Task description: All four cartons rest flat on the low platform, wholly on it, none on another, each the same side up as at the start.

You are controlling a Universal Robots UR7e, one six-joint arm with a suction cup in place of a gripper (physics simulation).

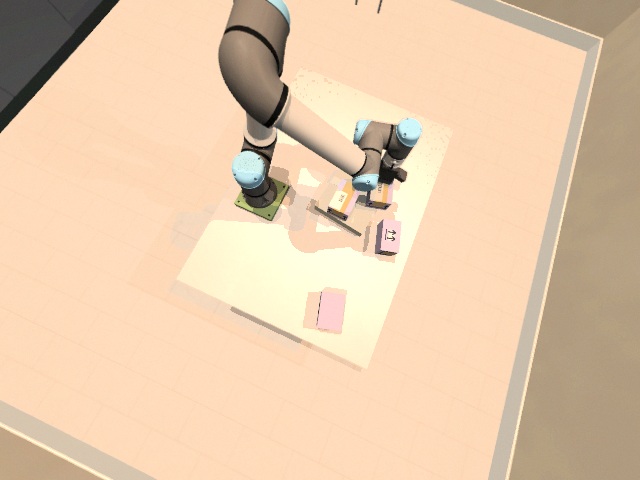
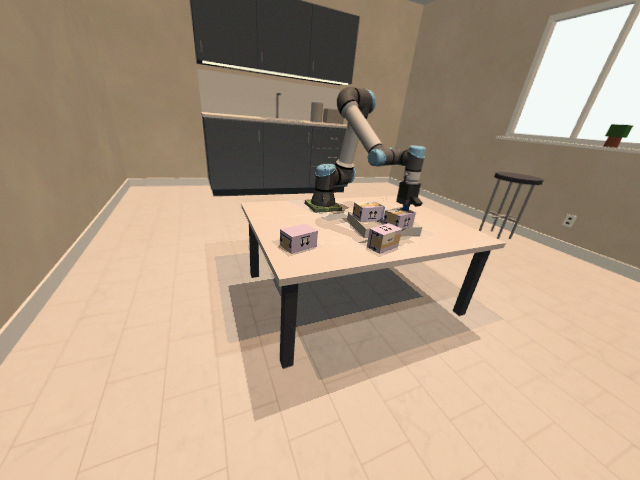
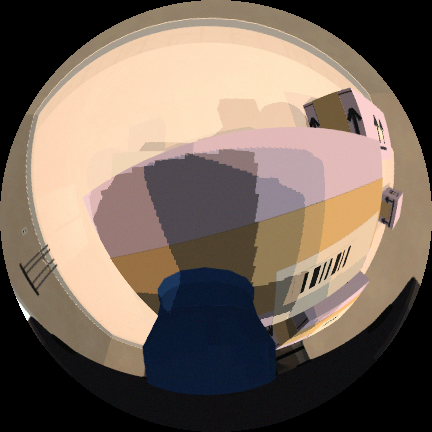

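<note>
My suction cup presses down on the top of a pink and brown carton. That carton sits on the low grey platform. A second carton with a barcode label rests on the platform beside it. A third carton, with arrows on its pink top, stands on the table close to the platform's near edge. A fourth carton stands alone further along the table.
The arm's green base plate is fixed on the table behind the platform. A stool stands on the floor to the right of the table. Kitchen cabinets line the back wall.
</note>
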